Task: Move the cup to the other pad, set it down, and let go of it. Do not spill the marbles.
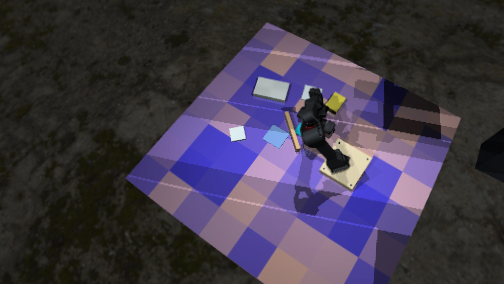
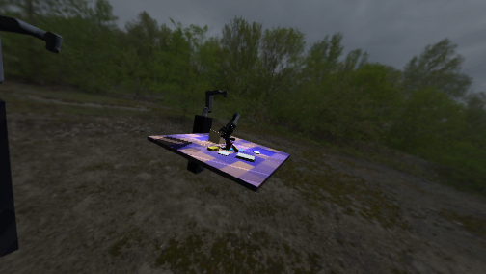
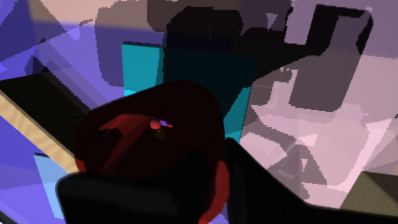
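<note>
Right now my gripper tip is 30 mm short of the dark red cup. Round my gripper tip: cyan pad 50 mm below, 30 mm ahead; then wooden bar 90 mm ahead, 60 mm to the left, 30 mm below; then small marble 40 mm ahead, 30 mm below, 10 mm to the left.
</note>
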